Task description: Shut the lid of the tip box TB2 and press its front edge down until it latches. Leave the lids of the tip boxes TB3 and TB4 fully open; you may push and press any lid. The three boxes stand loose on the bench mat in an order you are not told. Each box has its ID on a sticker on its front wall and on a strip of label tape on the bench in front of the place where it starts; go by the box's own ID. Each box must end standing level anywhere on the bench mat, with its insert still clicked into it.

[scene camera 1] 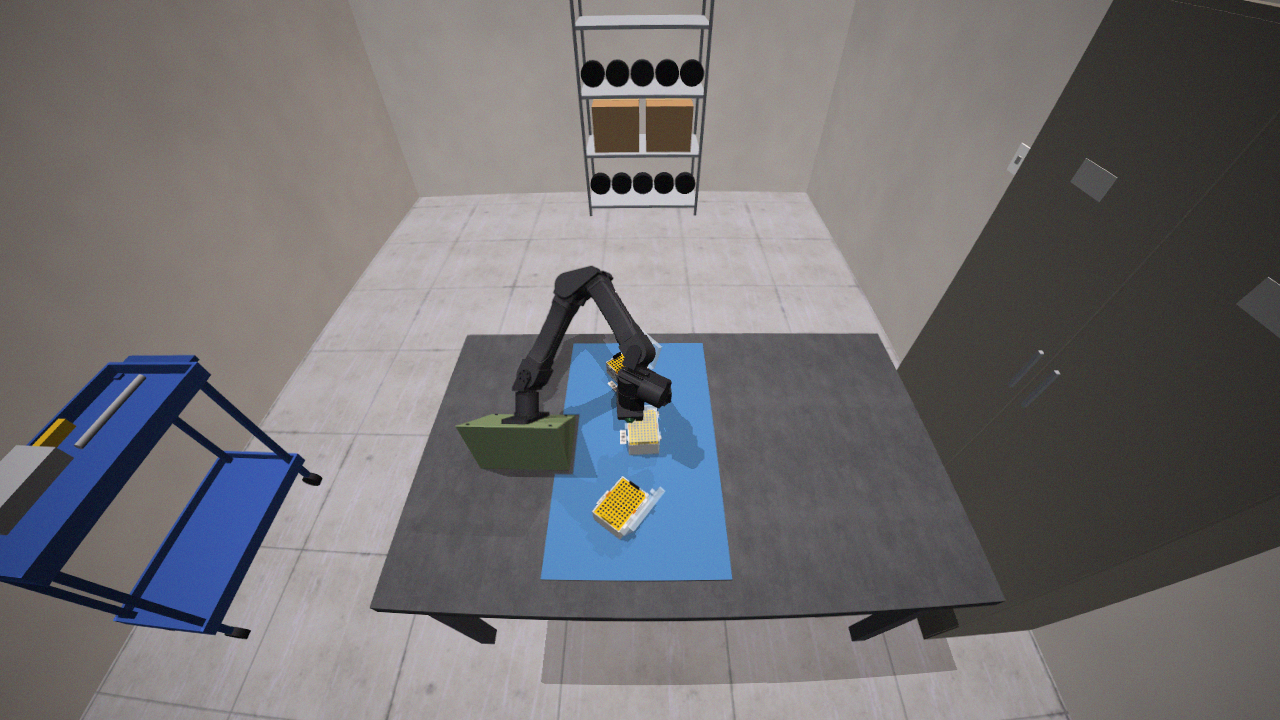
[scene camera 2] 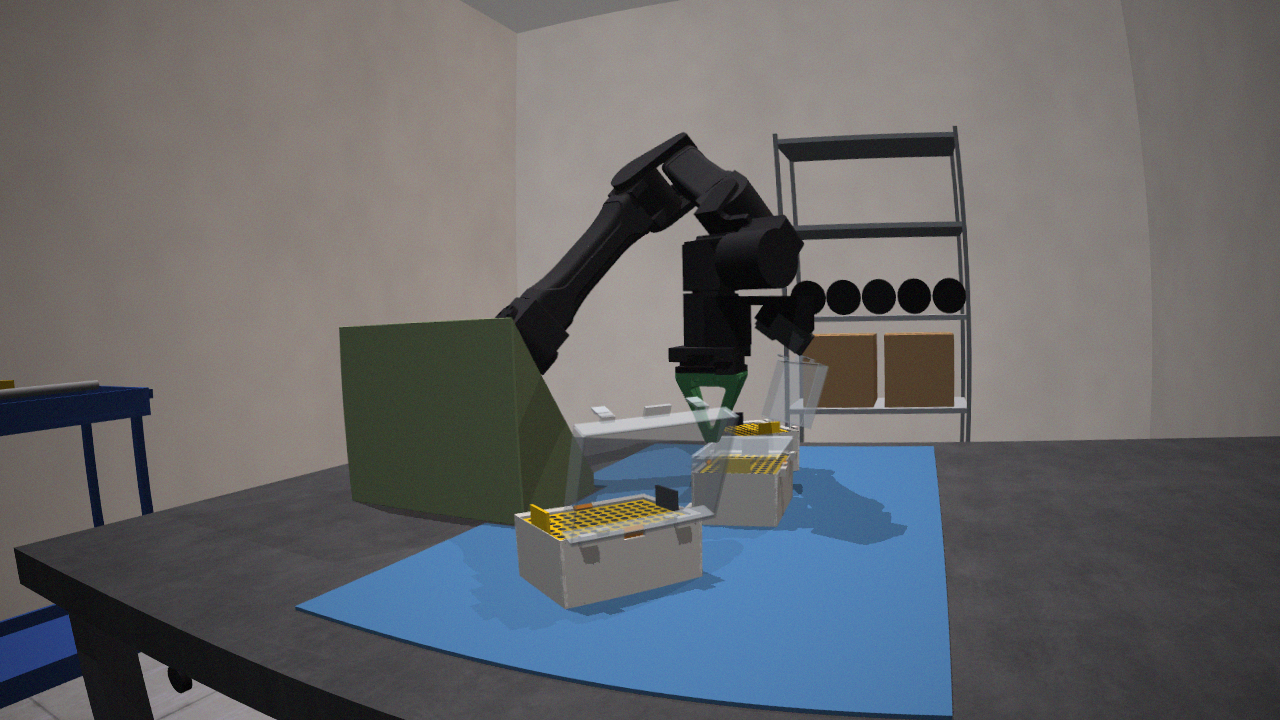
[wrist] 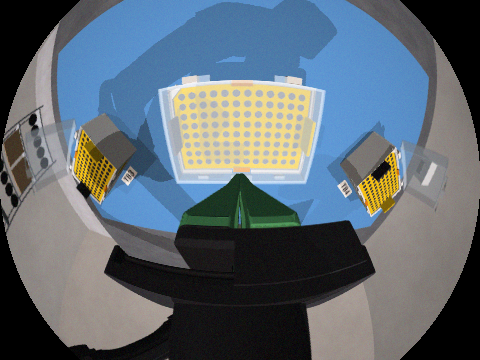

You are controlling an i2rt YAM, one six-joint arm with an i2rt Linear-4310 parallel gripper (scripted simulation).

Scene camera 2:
tip box: 747,499
clear lid: 795,390
blue bench mat: 845,602
